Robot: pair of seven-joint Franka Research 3 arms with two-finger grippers.
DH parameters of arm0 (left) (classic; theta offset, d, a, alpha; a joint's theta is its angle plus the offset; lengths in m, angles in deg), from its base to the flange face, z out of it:
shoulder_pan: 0 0.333 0 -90
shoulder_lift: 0 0 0 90
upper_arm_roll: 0 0.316 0.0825 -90
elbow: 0 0 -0.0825 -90
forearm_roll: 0 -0.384 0 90
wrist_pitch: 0 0 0.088 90
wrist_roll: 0 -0.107 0 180
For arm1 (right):
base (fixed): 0 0 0 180
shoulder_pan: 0 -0.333 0 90
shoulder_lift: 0 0 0 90
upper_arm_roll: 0 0.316 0.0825 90
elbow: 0 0 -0.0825 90
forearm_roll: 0 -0.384 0 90
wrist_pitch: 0 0 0.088 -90
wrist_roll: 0 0.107 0 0
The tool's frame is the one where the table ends.
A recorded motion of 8 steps. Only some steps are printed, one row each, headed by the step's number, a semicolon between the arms.
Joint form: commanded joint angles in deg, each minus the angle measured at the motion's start. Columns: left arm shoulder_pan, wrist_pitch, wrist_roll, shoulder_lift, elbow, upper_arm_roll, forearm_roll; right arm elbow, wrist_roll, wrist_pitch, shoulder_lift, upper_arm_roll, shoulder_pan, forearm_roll.
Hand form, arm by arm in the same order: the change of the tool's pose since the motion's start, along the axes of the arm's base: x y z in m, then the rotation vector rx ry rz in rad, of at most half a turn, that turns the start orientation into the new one. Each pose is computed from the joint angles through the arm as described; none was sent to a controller.
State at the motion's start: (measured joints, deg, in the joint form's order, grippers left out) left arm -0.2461 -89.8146 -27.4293 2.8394 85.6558 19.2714 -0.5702; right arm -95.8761 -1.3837 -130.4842 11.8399 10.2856 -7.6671 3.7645
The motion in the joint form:
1: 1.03 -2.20 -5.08 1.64 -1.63 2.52 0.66; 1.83 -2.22 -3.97 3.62 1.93 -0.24 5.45
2: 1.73 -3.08 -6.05 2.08 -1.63 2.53 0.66; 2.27 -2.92 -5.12 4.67 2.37 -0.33 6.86
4: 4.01 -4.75 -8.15 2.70 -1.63 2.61 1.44; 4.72 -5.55 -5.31 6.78 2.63 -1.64 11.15
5: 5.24 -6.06 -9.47 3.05 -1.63 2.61 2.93; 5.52 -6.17 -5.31 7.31 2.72 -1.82 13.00
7: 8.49 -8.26 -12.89 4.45 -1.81 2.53 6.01; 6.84 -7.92 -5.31 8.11 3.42 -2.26 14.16
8: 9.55 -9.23 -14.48 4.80 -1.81 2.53 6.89; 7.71 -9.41 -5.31 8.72 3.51 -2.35 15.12
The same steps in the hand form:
1: 0.0009 0.0326 0.0021 0.0186 -0.0342 -0.0287; 0.0120 0.0242 -0.0155 -0.0665 -0.0652 0.1049
2: 0.0019 0.0399 -0.0006 0.0253 -0.0397 -0.0337; 0.0152 0.0305 -0.0210 -0.0833 -0.0818 0.1346
4: -0.0012 0.0621 -0.0038 0.0274 -0.0588 -0.0298; 0.0205 0.0485 -0.0231 -0.1557 -0.1167 0.2267
5: -0.0016 0.0725 -0.0050 0.0160 -0.0837 -0.0311; 0.0226 0.0514 -0.0221 -0.1851 -0.1315 0.2509
7: -0.0037 0.1003 -0.0133 -0.0071 -0.1198 -0.0329; 0.0229 0.0634 -0.0192 -0.2057 -0.1495 0.3014
8: -0.0052 0.1102 -0.0150 -0.0089 -0.1355 -0.0406; 0.0256 0.0655 -0.0186 -0.2279 -0.1603 0.3316

